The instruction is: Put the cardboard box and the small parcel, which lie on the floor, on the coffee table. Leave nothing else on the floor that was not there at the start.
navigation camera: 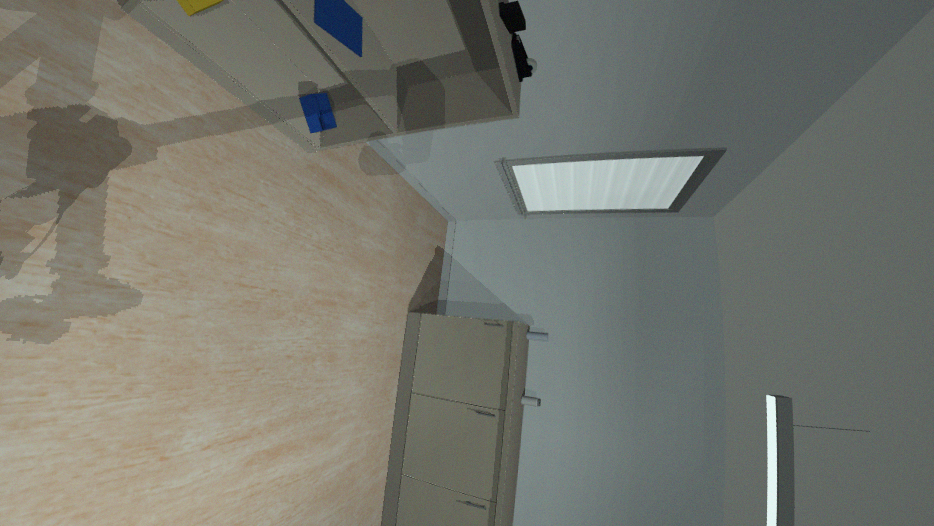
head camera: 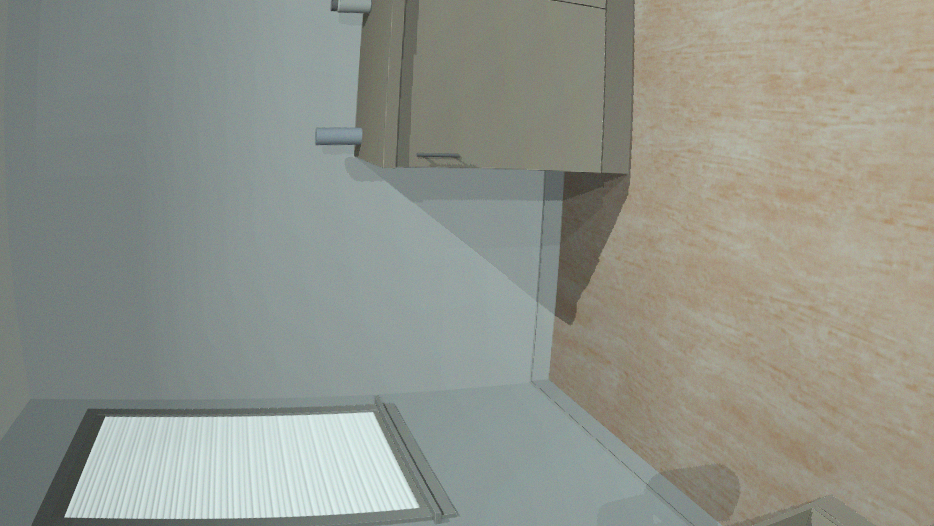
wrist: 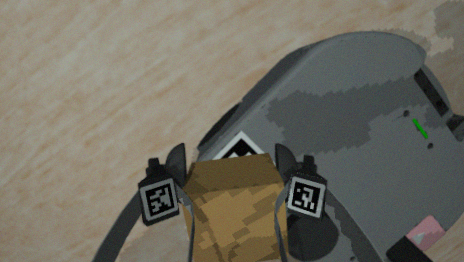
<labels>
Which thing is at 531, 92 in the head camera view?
A beige cabinet.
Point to the gripper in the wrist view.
At 230, 163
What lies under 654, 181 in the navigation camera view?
A window.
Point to a window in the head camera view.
355, 457
</labels>
